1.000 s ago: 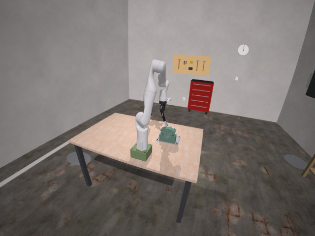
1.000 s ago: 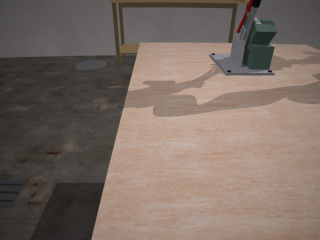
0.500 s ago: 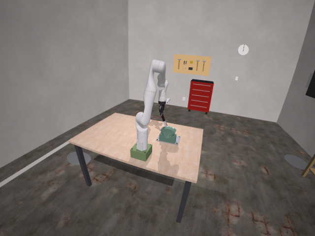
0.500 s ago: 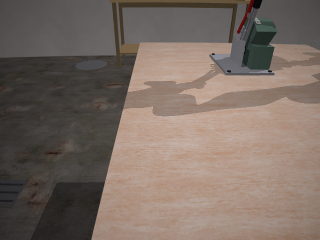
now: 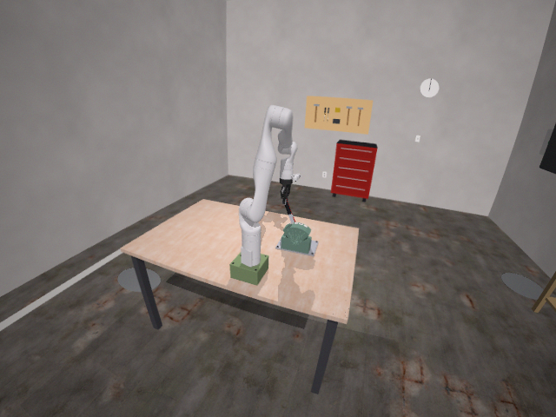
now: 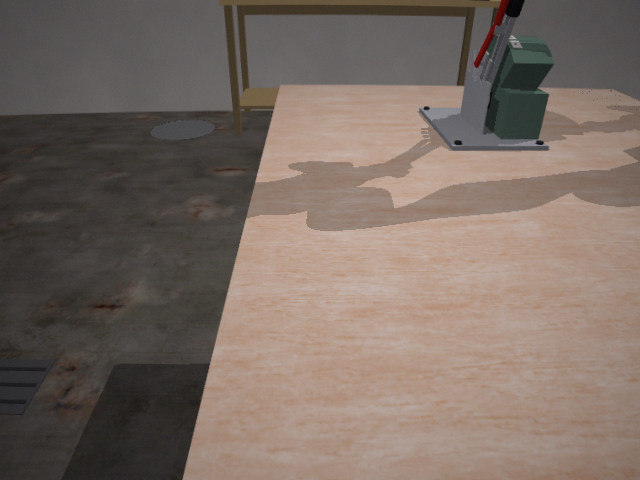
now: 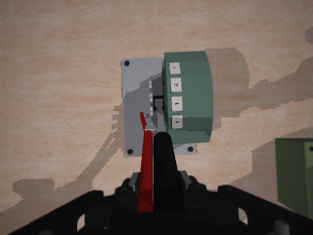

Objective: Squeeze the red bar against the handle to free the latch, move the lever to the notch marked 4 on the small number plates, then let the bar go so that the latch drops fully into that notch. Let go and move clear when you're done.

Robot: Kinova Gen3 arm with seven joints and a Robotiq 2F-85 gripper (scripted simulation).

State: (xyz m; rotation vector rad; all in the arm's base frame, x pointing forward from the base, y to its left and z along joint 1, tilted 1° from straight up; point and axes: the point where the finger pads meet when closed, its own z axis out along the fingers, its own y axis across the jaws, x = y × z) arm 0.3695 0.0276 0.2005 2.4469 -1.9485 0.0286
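Right now the red bar is 100 mm below my hand, 40 mm to the right of it and 30 mm ahead of it.
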